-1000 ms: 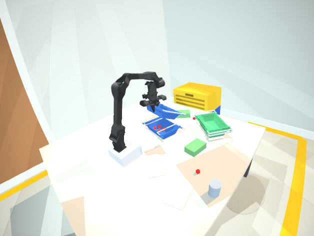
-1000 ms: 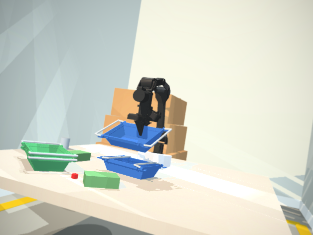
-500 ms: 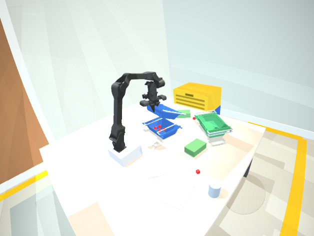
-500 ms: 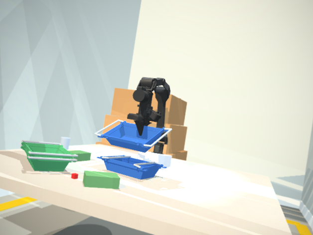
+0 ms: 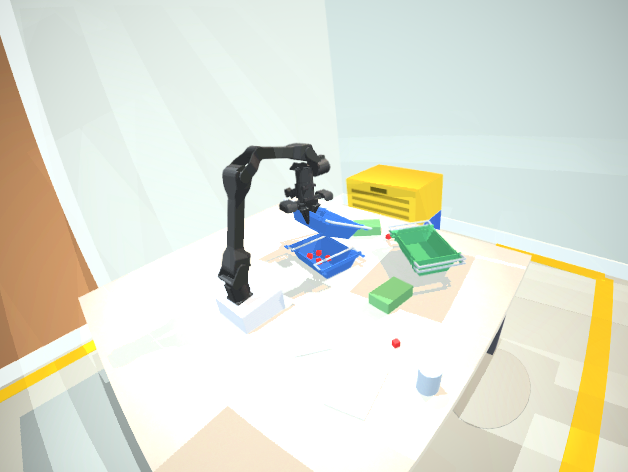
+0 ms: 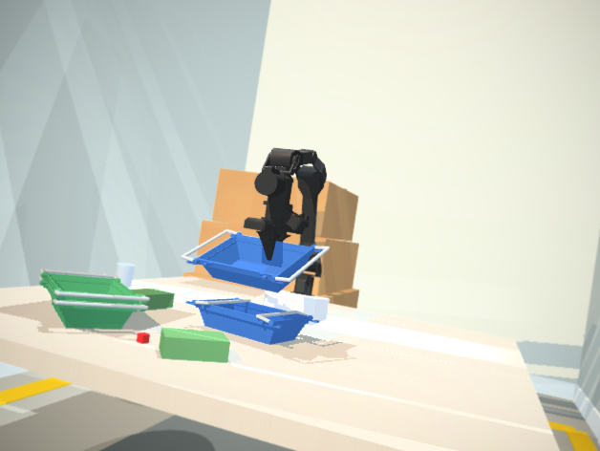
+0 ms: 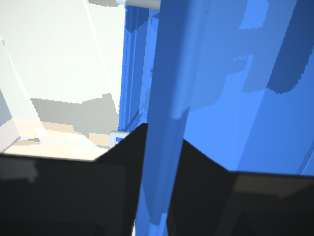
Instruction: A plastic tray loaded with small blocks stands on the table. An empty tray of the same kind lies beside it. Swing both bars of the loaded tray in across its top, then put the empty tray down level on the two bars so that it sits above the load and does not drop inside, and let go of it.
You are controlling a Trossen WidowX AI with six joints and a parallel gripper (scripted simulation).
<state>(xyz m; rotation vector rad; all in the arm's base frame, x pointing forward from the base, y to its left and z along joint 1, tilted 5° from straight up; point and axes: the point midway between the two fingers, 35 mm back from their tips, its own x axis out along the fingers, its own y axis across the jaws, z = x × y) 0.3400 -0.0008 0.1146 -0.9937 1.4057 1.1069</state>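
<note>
The blue tray is 70 mm ahead of my gripper tip and 20 mm to the right of it. From my gripper tip the other things lie so: pale cylinder (240 mm behind, 580 mm to the right, 140 mm below).
</note>
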